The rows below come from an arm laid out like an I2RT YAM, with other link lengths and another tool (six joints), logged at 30 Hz.
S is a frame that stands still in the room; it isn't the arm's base.
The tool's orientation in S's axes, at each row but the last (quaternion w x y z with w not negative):
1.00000, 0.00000, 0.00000, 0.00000
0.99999, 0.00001, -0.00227, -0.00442
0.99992, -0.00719, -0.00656, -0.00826
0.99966, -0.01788, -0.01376, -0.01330
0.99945, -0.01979, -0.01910, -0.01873
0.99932, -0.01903, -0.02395, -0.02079
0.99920, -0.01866, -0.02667, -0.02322
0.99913, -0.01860, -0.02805, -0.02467
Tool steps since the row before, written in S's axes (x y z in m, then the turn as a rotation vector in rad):
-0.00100, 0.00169, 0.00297, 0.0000, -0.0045, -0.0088
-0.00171, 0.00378, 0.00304, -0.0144, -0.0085, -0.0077
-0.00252, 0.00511, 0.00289, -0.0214, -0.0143, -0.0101
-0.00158, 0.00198, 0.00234, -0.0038, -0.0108, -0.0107
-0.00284, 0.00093, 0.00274, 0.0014, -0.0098, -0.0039
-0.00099, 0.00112, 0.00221, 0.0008, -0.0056, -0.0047
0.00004, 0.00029, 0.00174, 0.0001, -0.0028, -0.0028
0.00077, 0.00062, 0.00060, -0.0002, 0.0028, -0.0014
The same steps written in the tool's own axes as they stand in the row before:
-0.00100, 0.00169, 0.00297, 0.0000, -0.0045, -0.0088
-0.00173, 0.00376, 0.00305, -0.0144, -0.0086, -0.0076
-0.00257, 0.00503, 0.00300, -0.0213, -0.0145, -0.0100
-0.00157, 0.00185, 0.00245, -0.0038, -0.0105, -0.0110
-0.00276, 0.00071, 0.00288, 0.0016, -0.0096, -0.0043
-0.00093, 0.00099, 0.00230, 0.0008, -0.0054, -0.0049
0.00012, 0.00023, 0.00175, 0.0001, -0.0027, -0.0029
0.00077, 0.00064, 0.00058, -0.0004, 0.0028, -0.0013

